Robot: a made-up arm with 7 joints. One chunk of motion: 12 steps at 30 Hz.
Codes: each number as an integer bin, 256 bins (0 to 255) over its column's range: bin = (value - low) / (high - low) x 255, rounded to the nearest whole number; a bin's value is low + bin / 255 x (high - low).
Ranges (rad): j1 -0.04..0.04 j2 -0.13..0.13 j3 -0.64..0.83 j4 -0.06..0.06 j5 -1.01..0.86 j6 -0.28..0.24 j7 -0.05..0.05
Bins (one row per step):
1: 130 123 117 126 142 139 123
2: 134 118 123 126 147 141 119
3: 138 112 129 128 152 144 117
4: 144 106 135 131 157 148 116
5: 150 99 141 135 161 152 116
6: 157 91 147 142 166 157 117
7: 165 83 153 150 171 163 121
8: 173 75 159 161 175 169 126
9: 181 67 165 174 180 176 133
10: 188 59 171 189 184 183 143
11: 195 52 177 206 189 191 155
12: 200 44 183 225 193 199 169
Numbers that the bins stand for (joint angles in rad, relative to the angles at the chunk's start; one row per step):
1: 0.0008 -0.0046 0.0345 -0.0007 0.0313 0.0035 -0.0018
2: 0.0020 -0.0097 0.0691 -0.0007 0.0680 0.0075 -0.0033
3: 0.0033 -0.0158 0.1036 0.0002 0.1047 0.0136 -0.0041
4: 0.0052 -0.0219 0.1382 0.0016 0.1413 0.0218 -0.0045
5: 0.0071 -0.0291 0.1728 0.0035 0.1707 0.0300 -0.0045
6: 0.0093 -0.0372 0.2074 0.0068 0.2073 0.0402 -0.0041
7: 0.0118 -0.0454 0.2420 0.0106 0.2440 0.0524 -0.0025
8: 0.0143 -0.0535 0.2766 0.0158 0.2733 0.0646 -0.0006
9: 0.0168 -0.0617 0.3112 0.0219 0.3100 0.0789 0.0022
10: 0.0190 -0.0698 0.3458 0.0289 0.3393 0.0932 0.0061
11: 0.0212 -0.0770 0.3804 0.0369 0.3760 0.1095 0.0108
12: 0.0227 -0.0851 0.4149 0.0459 0.4053 0.1258 0.0163

